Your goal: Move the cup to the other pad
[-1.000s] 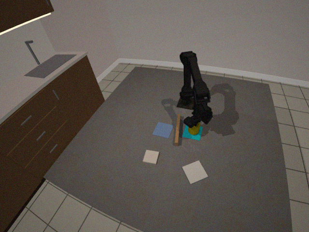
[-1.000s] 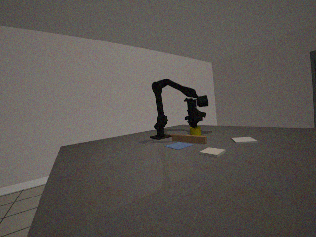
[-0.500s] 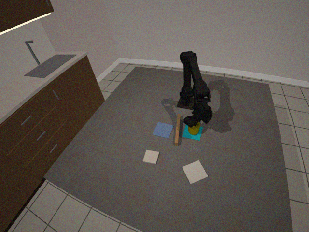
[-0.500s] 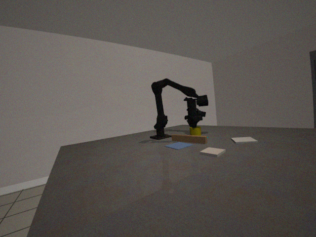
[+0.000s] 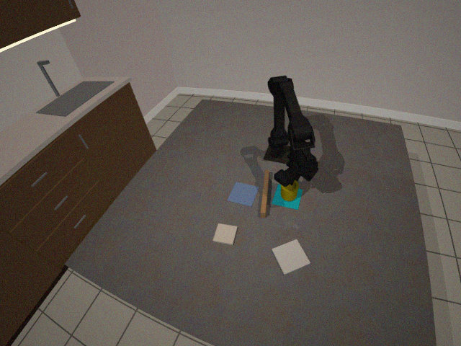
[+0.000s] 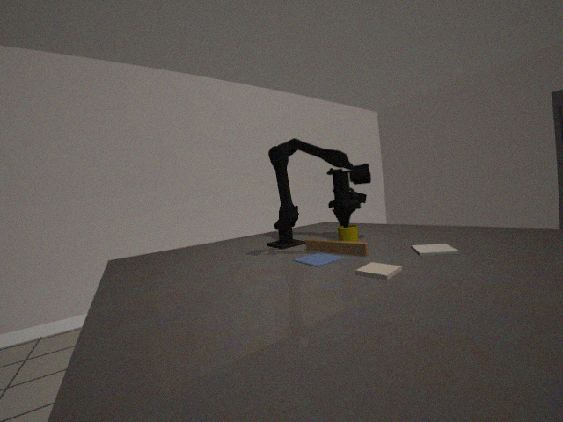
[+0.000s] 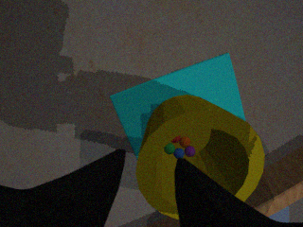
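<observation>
Right now my gripper tip is 20 mm short of the yellow cup, 10 mm to the left of it and 30 mm above it. Round my gripper tip: teal pad: 30 mm ahead, 10 mm to the right, 70 mm below; then wooden bar: 70 mm ahead, 100 mm to the right, 50 mm below; then purple marble: 30 mm ahead, 20 mm to the right, 50 mm below.
</observation>
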